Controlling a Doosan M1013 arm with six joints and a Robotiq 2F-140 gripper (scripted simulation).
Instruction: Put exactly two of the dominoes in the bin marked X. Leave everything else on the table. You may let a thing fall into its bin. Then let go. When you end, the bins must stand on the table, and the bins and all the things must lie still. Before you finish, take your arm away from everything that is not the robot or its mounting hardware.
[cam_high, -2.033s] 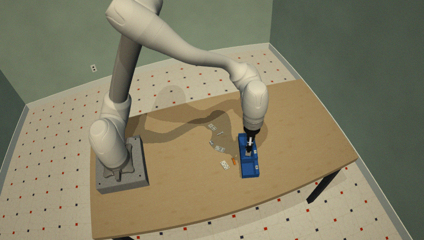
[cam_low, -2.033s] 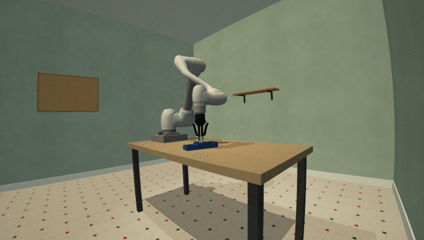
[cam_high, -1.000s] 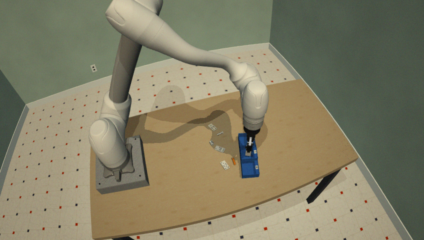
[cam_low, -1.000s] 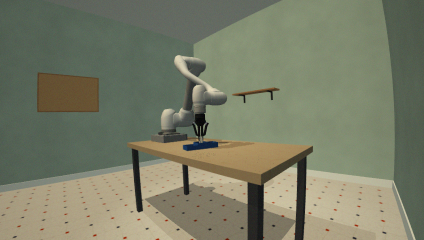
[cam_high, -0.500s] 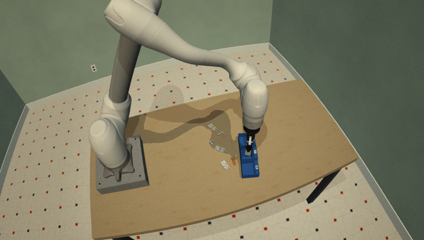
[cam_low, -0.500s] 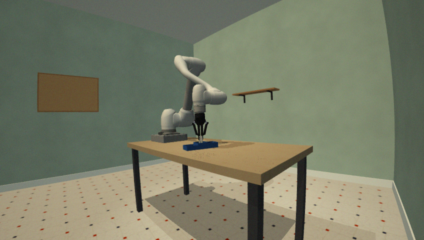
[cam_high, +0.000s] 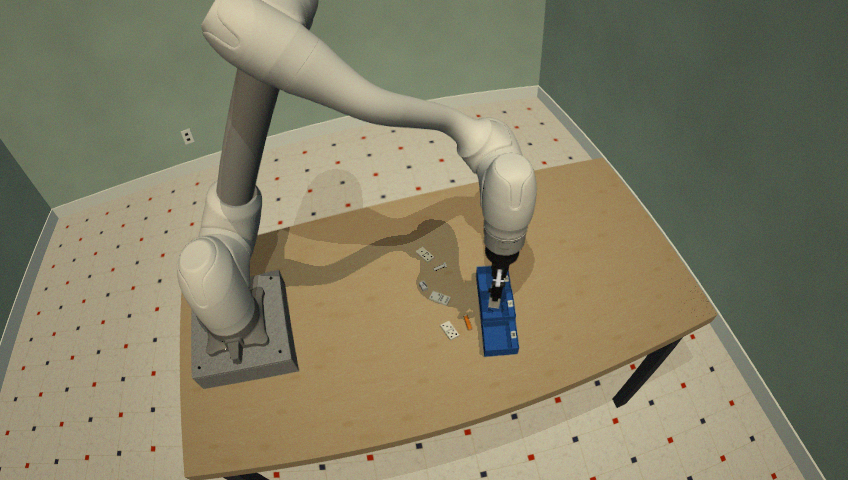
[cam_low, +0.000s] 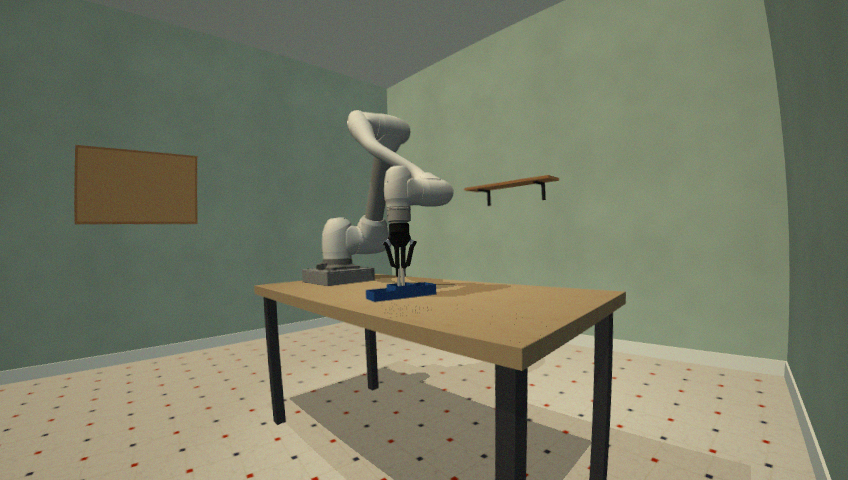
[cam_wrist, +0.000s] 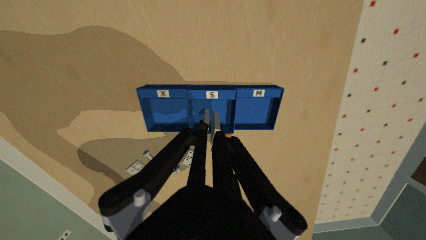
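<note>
Right now the blue bin is 50 mm below my hand, 10 mm to the right of it and 10 mm ahead of it. From my hand the other things lie so: white domino: 230 mm to the left, 110 mm behind, 70 mm below; then grey screw: 180 mm to the left, 80 mm behind, 70 mm below; then orange stick: 70 mm below, 70 mm behind, 10 mm to the right.
</note>
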